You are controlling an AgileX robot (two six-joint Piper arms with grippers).
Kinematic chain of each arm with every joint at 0, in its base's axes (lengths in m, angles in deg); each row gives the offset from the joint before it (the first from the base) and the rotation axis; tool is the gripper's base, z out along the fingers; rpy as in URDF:
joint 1: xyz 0 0 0.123 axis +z
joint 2: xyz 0 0 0 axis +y
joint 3: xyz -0.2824 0 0.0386 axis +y
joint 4: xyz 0.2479 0 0.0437 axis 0.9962 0 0.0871
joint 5: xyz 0 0 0 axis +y
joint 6: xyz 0.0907 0 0.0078 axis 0.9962 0 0.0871
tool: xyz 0 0 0 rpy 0 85 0
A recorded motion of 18 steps. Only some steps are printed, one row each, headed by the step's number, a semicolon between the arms.
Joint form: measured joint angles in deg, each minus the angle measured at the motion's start. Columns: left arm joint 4, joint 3, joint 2, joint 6, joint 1, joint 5; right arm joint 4, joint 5, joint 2, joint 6, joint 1, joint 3.
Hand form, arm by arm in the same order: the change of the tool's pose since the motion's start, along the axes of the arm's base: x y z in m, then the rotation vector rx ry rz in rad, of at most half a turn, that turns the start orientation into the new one. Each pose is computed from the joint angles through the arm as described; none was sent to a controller.
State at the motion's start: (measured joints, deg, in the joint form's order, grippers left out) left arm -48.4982 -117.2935 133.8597 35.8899 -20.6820 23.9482; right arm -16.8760 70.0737 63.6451 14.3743 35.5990 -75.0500
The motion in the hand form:
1: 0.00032 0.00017 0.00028 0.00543 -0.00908 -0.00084; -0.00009 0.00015 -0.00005 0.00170 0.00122 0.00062
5: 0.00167 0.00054 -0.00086 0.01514 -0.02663 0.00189; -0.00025 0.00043 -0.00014 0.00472 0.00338 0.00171
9: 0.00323 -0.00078 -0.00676 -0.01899 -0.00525 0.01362; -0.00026 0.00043 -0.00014 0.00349 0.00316 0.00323
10: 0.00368 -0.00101 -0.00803 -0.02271 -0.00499 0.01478; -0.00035 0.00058 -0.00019 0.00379 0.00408 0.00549
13: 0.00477 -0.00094 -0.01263 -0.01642 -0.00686 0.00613; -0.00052 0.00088 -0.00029 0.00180 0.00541 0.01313
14: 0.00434 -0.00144 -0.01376 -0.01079 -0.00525 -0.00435; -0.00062 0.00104 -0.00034 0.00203 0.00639 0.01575
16: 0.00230 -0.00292 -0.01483 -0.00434 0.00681 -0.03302; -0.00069 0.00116 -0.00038 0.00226 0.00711 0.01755
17: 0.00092 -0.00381 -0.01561 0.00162 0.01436 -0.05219; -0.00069 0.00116 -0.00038 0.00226 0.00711 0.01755
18: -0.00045 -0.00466 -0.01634 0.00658 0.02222 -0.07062; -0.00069 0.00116 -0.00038 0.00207 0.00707 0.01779
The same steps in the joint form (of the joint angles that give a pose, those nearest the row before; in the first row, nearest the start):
1: -0.09 0.00 0.00 0.62 0.00 -0.29; 0.13 0.00 0.00 0.00 0.00 0.00
5: -0.44 0.00 0.21 1.89 0.00 -1.16; 0.35 0.00 0.00 0.00 0.00 0.00
9: -3.14 0.00 0.98 2.27 0.00 -1.49; 0.35 0.00 0.00 -0.11 0.00 0.00
10: -3.77 0.00 1.15 2.72 0.00 -1.65; 0.47 0.00 0.00 -0.24 0.00 0.00
13: -4.98 0.00 1.68 4.57 0.10 -1.56; 0.71 0.00 0.00 -0.72 0.00 0.00
14: -5.11 0.00 1.77 5.14 0.10 -1.08; 0.85 0.00 0.00 -0.87 0.00 0.00
16: -5.32 0.00 1.77 5.91 0.10 0.65; 0.94 0.00 0.00 -0.96 0.00 0.00
17: -5.31 0.00 1.77 6.36 0.10 1.78; 0.94 0.00 0.00 -0.96 0.00 0.00
18: -5.31 0.00 1.77 6.76 0.10 2.90; 0.94 0.00 0.00 -0.98 0.00 0.00

